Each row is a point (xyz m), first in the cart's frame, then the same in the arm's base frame.
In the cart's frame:
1: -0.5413 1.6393 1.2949
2: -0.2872 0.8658 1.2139
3: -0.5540 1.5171 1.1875
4: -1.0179 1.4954 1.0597
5: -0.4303 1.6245 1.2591
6: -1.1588 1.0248 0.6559
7: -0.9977 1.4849 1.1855
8: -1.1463 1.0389 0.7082
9: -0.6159 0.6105 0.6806
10: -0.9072 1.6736 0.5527
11: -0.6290 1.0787 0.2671
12: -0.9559 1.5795 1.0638
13: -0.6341 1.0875 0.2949
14: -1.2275 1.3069 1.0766
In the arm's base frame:
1: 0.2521 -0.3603 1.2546
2: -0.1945 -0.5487 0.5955
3: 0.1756 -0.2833 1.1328
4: -0.0701 0.0793 1.3332
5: 0.3118 -0.3959 1.1598
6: -0.4188 0.4197 0.9247
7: -0.0986 -0.0359 1.3808
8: -0.4138 0.3721 0.9530
9: -0.4466 0.0338 0.3613
10: 0.2599 0.4545 1.1066
11: 0.0189 0.4445 0.4322
12: 0.0300 0.0530 1.3482
13: 0.0160 0.4260 0.4552
14: -0.3407 0.1568 1.3561

